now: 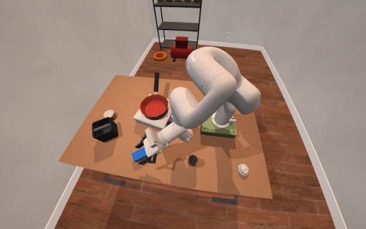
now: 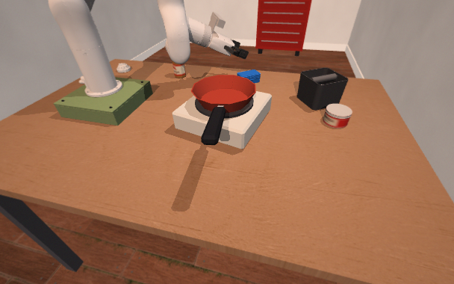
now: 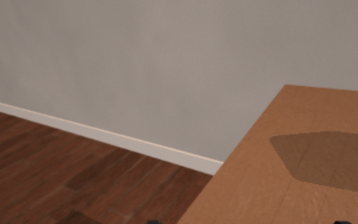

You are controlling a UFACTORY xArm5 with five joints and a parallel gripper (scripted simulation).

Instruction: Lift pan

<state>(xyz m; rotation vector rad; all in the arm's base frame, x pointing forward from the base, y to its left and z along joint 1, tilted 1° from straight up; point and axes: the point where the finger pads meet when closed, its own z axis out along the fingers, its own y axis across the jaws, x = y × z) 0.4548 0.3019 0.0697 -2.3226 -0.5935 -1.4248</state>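
Right now my hand is 2 cm short of the red pan, 39 cm to the left of it and 2 cm above it. From my hand the other things lie so: blue block (4 cm ahead, 2 cm to the right, 11 cm below); hot plate (1 cm behind, 33 cm to the right, 9 cm below); white disc (59 cm behind, 11 cm below).
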